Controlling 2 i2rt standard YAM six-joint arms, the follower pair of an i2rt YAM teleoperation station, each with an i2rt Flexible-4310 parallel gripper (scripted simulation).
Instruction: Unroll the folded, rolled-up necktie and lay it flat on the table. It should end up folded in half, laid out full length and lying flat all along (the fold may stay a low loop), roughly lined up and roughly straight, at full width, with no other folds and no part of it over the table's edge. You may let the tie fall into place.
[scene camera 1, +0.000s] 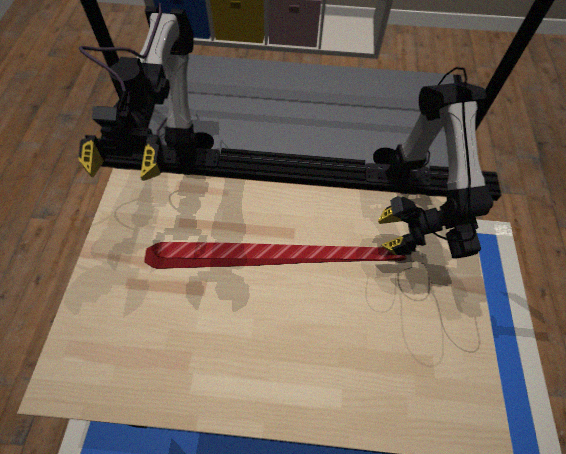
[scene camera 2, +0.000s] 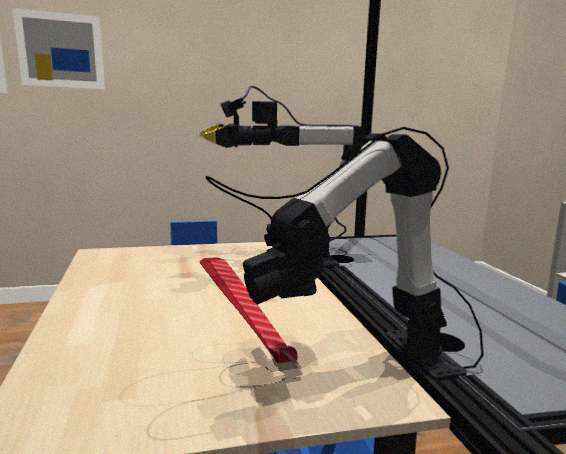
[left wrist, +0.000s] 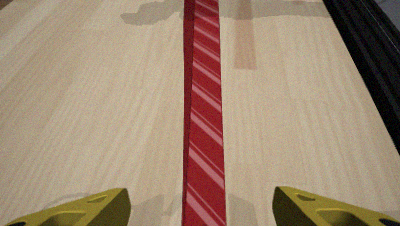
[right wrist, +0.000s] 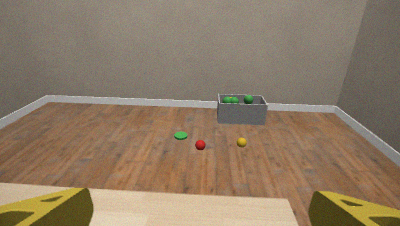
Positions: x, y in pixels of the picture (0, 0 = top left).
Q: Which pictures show my right gripper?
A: Scene camera 1, scene camera 2 and the right wrist view only.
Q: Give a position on a red striped necktie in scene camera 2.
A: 219, 270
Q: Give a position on a red striped necktie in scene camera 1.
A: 161, 255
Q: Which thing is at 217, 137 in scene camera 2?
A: My right gripper.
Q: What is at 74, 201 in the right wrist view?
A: My right gripper.
